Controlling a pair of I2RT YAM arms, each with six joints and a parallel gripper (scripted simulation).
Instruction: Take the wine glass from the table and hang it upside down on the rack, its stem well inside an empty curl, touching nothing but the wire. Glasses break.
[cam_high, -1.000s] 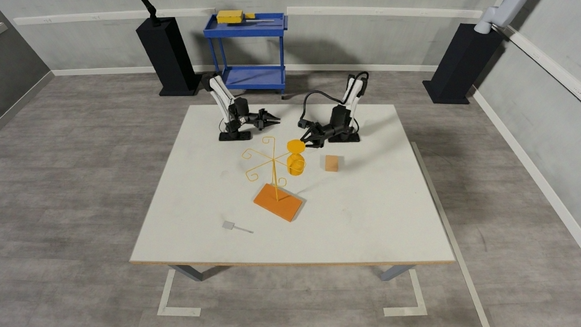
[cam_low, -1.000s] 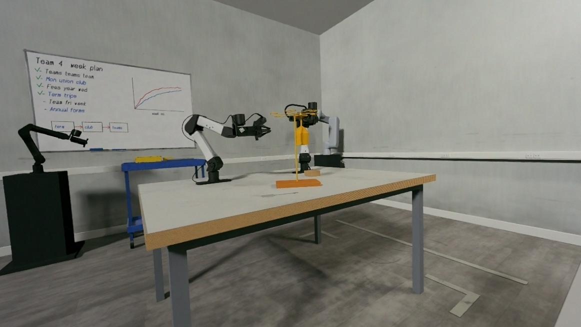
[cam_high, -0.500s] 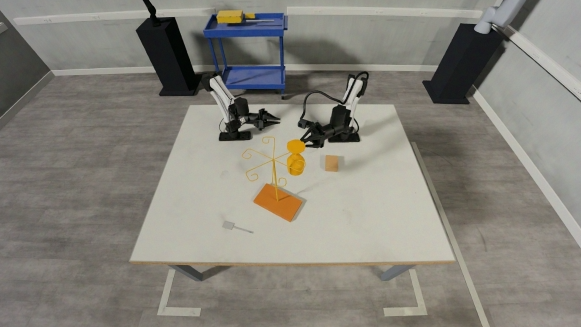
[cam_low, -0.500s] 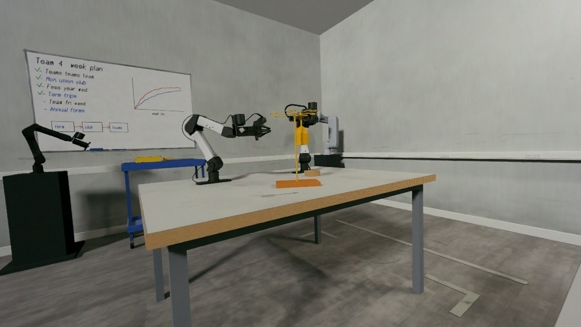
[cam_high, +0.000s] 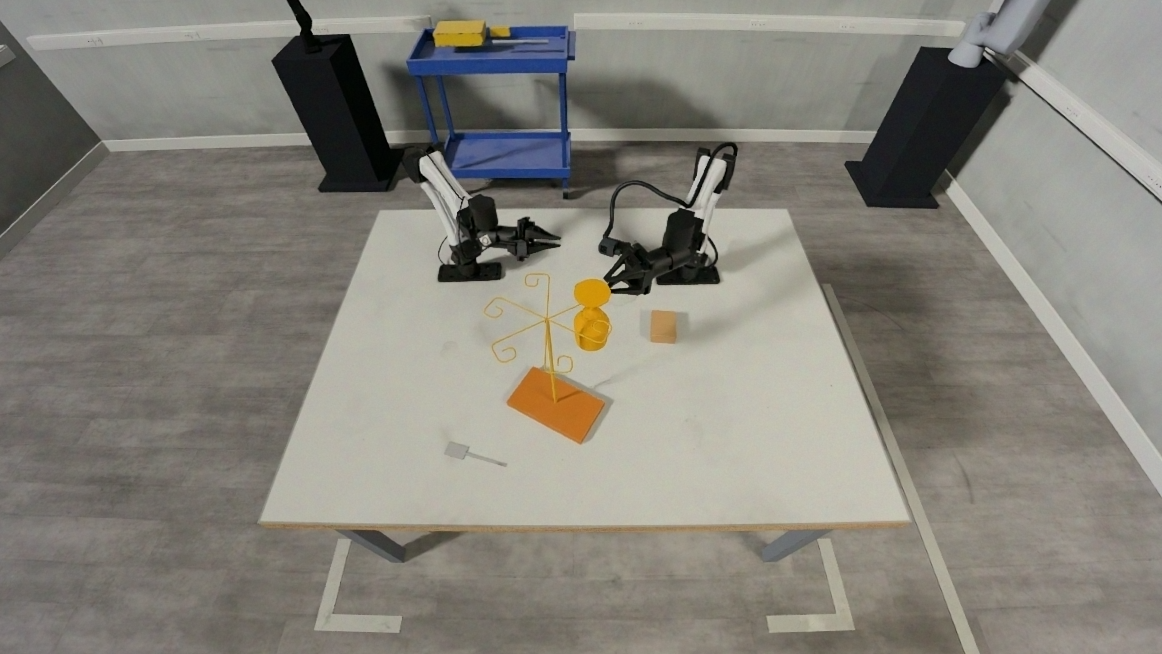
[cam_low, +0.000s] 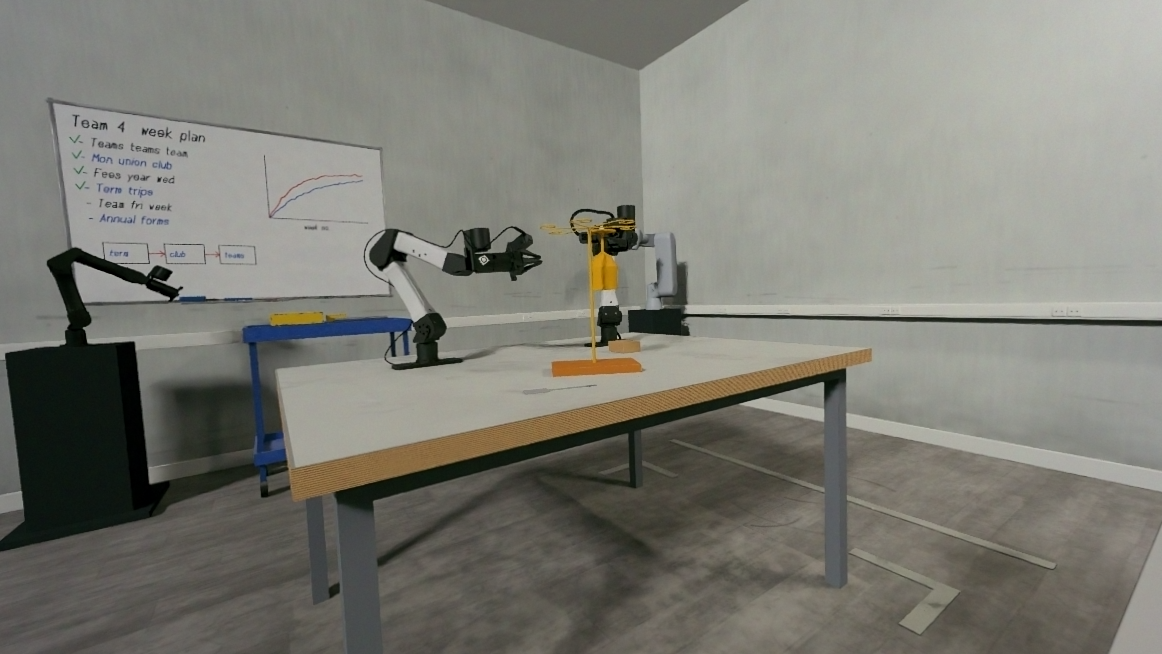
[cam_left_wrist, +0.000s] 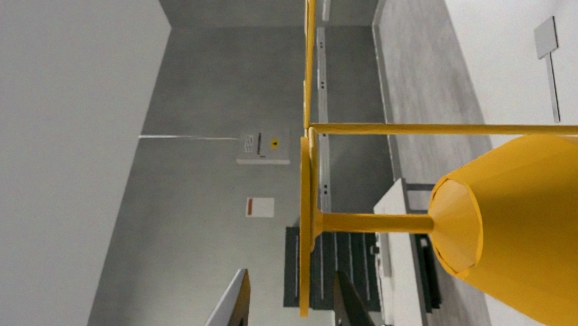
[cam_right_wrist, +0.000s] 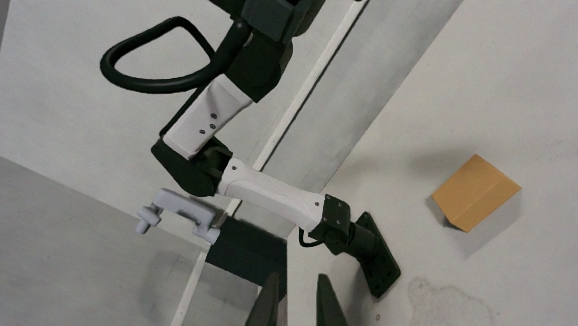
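My left hand is 70 mm above the yellow wine glass, 30 mm to the left of it and 20 mm short of it. From my left hand the other things lie so: tan block 360 mm below, 180 mm to the left, 160 mm behind; then flat grey tool 370 mm below, 320 mm to the right, 230 mm ahead.
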